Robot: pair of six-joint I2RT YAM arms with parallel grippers.
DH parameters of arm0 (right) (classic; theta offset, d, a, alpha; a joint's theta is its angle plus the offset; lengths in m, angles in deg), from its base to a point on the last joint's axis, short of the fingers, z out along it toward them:
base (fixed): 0 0 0 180
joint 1: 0 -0.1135 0.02 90
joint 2: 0 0 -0.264 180
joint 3: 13.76 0 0.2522 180
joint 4: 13.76 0 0.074 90
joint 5: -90 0 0 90
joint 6: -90 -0.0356 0 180
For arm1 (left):
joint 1: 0 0.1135 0.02 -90
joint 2: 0 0 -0.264 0
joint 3: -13.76 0 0.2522 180
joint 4: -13.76 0 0.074 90
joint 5: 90 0 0 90
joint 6: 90 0.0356 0 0
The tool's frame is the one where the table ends.
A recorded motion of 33 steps. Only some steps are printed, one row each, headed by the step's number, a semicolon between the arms.
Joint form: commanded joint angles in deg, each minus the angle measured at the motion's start. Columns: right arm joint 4, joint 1, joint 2, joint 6, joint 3, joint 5; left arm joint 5, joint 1, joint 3, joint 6, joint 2, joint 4.
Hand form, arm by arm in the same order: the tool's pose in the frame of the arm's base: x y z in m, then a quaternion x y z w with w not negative. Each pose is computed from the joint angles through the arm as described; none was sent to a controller.
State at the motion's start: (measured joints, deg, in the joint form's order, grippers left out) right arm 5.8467 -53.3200 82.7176 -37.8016 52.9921 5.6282; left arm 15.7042 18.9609 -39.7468 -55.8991 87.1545 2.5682
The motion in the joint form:
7: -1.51 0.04 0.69 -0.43 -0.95 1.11; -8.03 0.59 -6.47 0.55 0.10 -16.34
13: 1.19 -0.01 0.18 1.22 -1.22 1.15; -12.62 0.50 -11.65 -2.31 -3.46 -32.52
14: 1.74 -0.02 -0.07 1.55 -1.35 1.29; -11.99 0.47 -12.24 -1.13 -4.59 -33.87
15: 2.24 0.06 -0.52 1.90 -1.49 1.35; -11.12 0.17 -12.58 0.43 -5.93 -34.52
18: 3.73 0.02 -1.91 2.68 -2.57 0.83; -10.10 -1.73 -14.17 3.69 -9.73 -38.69
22: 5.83 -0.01 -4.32 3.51 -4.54 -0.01; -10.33 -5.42 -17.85 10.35 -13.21 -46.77
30: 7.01 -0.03 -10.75 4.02 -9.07 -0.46; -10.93 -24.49 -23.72 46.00 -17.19 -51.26
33: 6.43 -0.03 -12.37 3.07 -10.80 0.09; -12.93 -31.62 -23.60 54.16 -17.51 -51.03
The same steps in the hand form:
7: 0.1873 0.2581 0.2357 -0.14290 0.87713 0.36280 0.28036; 0.2791 0.0941 0.1723 -0.56226 0.76735 -0.15340 0.26741
13: 0.1842 0.2544 0.2326 -0.15632 0.88450 0.34592 0.27120; 0.2657 0.0919 0.1988 -0.60353 0.76000 -0.10417 0.21748
14: 0.1832 0.2533 0.2324 -0.15951 0.88554 0.34361 0.26891; 0.2638 0.0906 0.2057 -0.59378 0.76647 -0.10801 0.21973
15: 0.1824 0.2515 0.2331 -0.16183 0.88582 0.34191 0.26877; 0.2622 0.0879 0.2129 -0.57801 0.77536 -0.11518 0.22684
18: 0.1781 0.2456 0.2317 -0.16645 0.88961 0.33102 0.26706; 0.2555 0.0756 0.2341 -0.53850 0.79959 -0.12362 0.23536
22: 0.1709 0.2354 0.2291 -0.17048 0.89524 0.31558 0.26438; 0.2465 0.0559 0.2605 -0.46602 0.84635 -0.11359 0.23156
30: 0.1559 0.2149 0.2306 -0.17288 0.89228 0.31576 0.27247; 0.2408 -0.0263 0.3035 -0.02390 0.95317 -0.07950 0.29083
33: 0.1516 0.2097 0.2285 -0.16731 0.89144 0.32360 0.26948; 0.2352 -0.0546 0.3043 0.09795 0.94778 -0.06081 0.29734

